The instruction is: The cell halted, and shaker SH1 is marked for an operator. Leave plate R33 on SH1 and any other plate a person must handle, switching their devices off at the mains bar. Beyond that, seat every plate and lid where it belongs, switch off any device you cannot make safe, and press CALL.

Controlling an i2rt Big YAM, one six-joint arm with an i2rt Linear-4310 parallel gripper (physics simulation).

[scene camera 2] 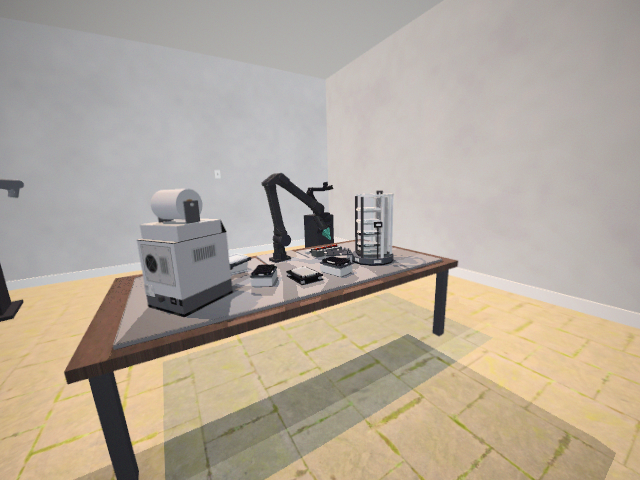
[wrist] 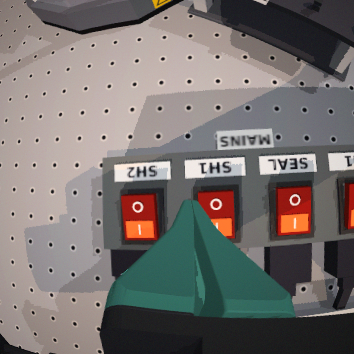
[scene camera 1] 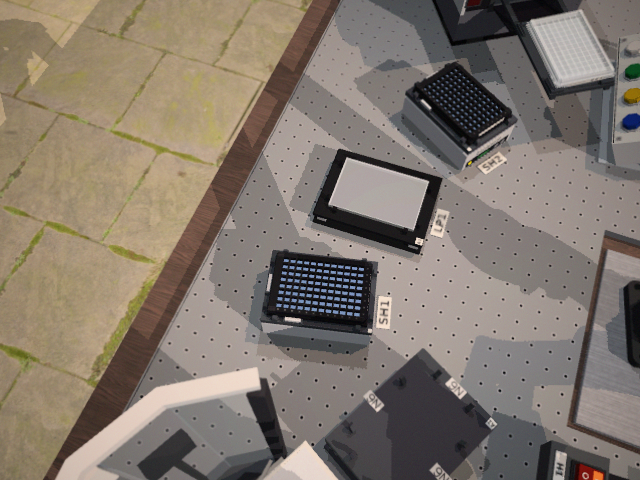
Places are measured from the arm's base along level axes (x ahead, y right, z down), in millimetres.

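Where they show: gripper, between the fingertips: [scene camera 2: 330, 239] [wrist: 188, 209]; arm's base, origin of its link: [scene camera 2: 280, 259].
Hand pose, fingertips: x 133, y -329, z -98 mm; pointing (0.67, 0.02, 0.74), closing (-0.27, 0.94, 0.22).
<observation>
Things, the pixels of their top centre, and the offset from my fingertips. "*": a spot on its surface instead.
- SH1 switch, a spot on its surface: [wrist: 215, 200] * dx +4, dy +13, dz +42 mm
- SH2 switch, a spot on its surface: [wrist: 138, 207] * dx +7, dy -37, dz +42 mm
- mains bar, a spot on its surface: [wrist: 111, 210] * dx +9, dy -60, dz +54 mm
- SEAL switch, a spot on its surface: [wrist: 295, 200] * dx -5, dy +62, dz +42 mm
- shaker SH1, a spot on its surface: [scene camera 1: 316, 341] * dx +319, dy +223, dz +94 mm
- shaker SH2, a spot on its surface: [scene camera 1: 431, 124] * dx +207, dy +584, dz +57 mm
- pale rectangular piece, centre of its top: [scene camera 1: 379, 192] [scene camera 2: 304, 271] dx +269, dy +449, dz +58 mm
- LP1, centre of its top: [scene camera 1: 379, 191] [scene camera 2: 304, 270] dx +269, dy +449, dz +56 mm
- white plate, centre of its top: [scene camera 1: 572, 42] [scene camera 2: 233, 256] dx +27, dy +705, dz -26 mm
- dark nest, centre of its top: [scene camera 1: 413, 429] [scene camera 2: 337, 249] dx +188, dy +120, dz +18 mm
- button panel, a spot on its surface: [scene camera 1: 625, 149] * dx -79, dy +586, dz +51 mm
- large grey machine, centre of its top: [scene camera 2: 177, 189] dx +133, dy +945, dz -362 mm
- tall carousel, a spot on its surface: [scene camera 2: 374, 256] * dx +397, dy +38, dz +42 mm
My gripper [wrist: 188, 209] [scene camera 2: 327, 238] is shut and empty. In the wrist view its tips overlap the SH1 switch [wrist: 215, 200], between it and the SH2 switch [wrist: 138, 207]; whether they touch the bar is unclear. The mains bar [wrist: 111, 210] also carries the SEAL switch [wrist: 295, 200]. These three show lit orange I halves. In scene camera 1, dark well plates sit on shaker SH1 [scene camera 1: 316, 341] and shaker SH2 [scene camera 1: 431, 124]. A pale rectangular piece [scene camera 1: 379, 193] lies on LP1 [scene camera 1: 361, 235]. A white plate [scene camera 1: 571, 46] sits on a dark holder at the top right. CALL is not readable.
A dark nest [scene camera 1: 408, 418] stands below SH1. A button panel [scene camera 1: 625, 149] is at the right edge, above a framed steel area [scene camera 1: 604, 403]. A large grey machine [scene camera 2: 204, 263] and a tall carousel [scene camera 2: 374, 256] stand at opposite ends of the table [scene camera 2: 217, 333].
</observation>
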